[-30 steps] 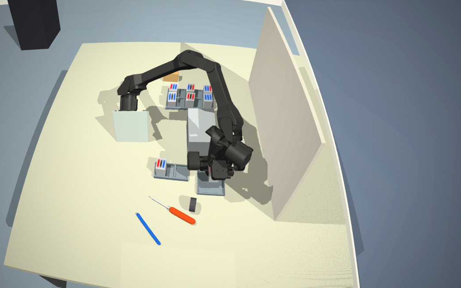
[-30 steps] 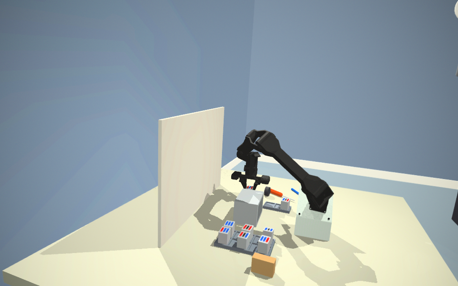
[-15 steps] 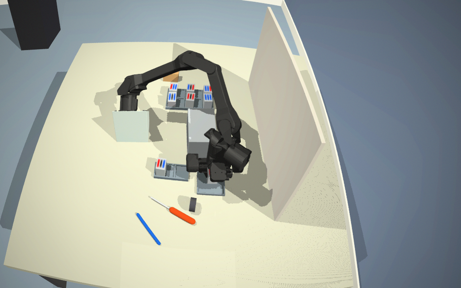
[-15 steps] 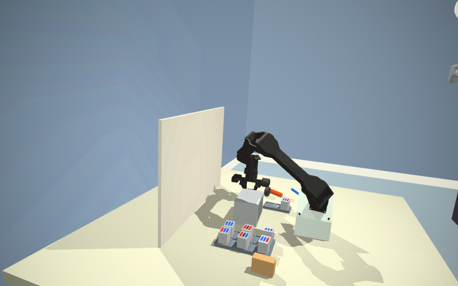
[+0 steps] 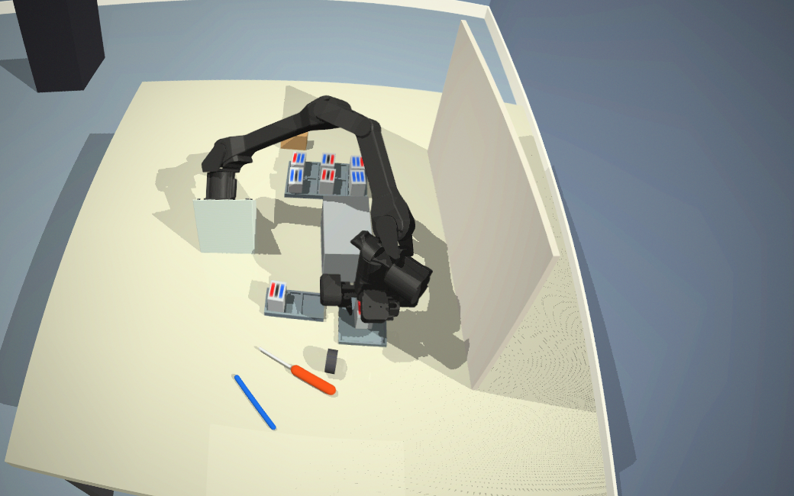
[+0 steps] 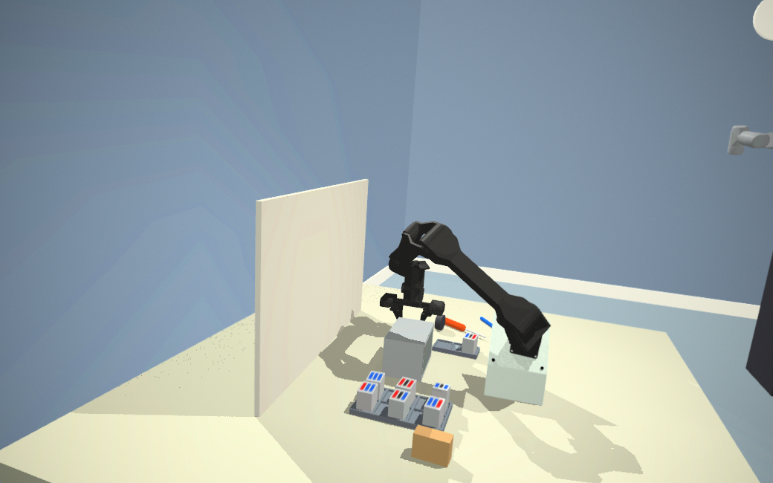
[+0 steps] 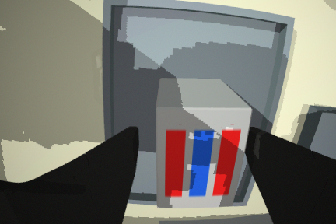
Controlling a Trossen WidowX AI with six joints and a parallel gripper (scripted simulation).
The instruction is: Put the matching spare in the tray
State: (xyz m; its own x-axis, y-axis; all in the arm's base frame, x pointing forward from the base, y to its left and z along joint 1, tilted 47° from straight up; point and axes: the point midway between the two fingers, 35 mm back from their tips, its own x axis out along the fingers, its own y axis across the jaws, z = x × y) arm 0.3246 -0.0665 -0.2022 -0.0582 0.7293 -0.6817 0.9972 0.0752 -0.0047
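My gripper tip is now 2 cm above the grey tray. Round my gripper tip: mounted unit 18 cm to the left, 4 cm behind, 3 cm above; rack 14 cm behind, 2 cm to the left, 2 cm below; black tape roll 12 cm to the right, 7 cm behind.
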